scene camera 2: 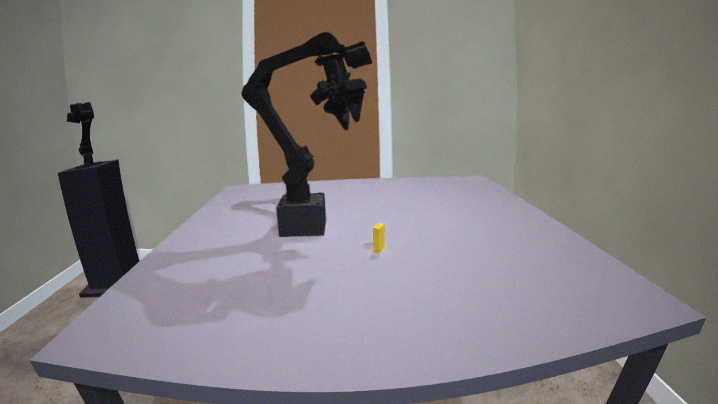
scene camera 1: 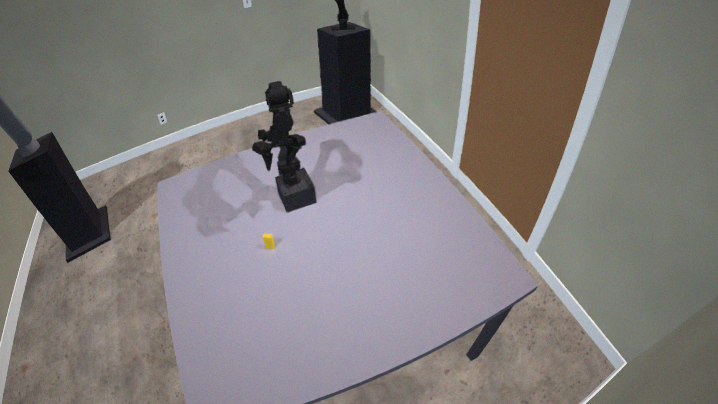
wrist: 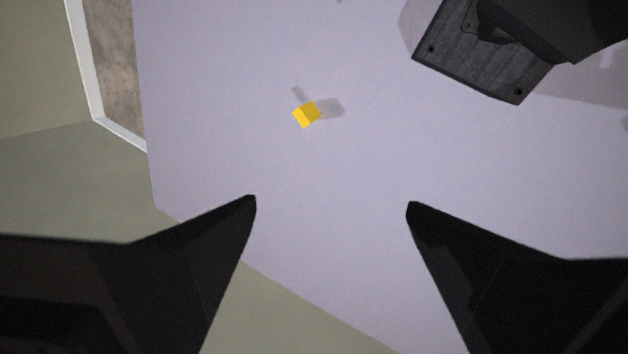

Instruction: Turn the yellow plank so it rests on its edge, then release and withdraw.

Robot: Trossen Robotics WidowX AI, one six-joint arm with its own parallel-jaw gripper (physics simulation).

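Note:
The yellow plank [scene camera 1: 269, 241] [scene camera 2: 378, 238] [wrist: 306, 115] stands upright on the lilac table [scene camera 1: 351, 311] [scene camera 2: 451, 326] [wrist: 210, 75], in front of and to one side of the arm's base. In scene camera 2 it looks like a narrow, tall block, and its underside is against the table. In the wrist view it is seen from above with short shadows beside it. My gripper [scene camera 2: 351, 124] [wrist: 331, 205] is open and empty, with its fingers pointing down. It hangs high above the table, well apart from the plank.
The arm's black base box [scene camera 1: 297, 193] [scene camera 2: 301, 216] [wrist: 485, 60] stands on the table near the plank. Dark pedestals [scene camera 1: 344, 72] [scene camera 2: 97, 226] stand on the floor off the table. The arm's shadows fall across the table. A brown door panel [scene camera 1: 532, 100] [scene camera 2: 321, 150] is in the wall.

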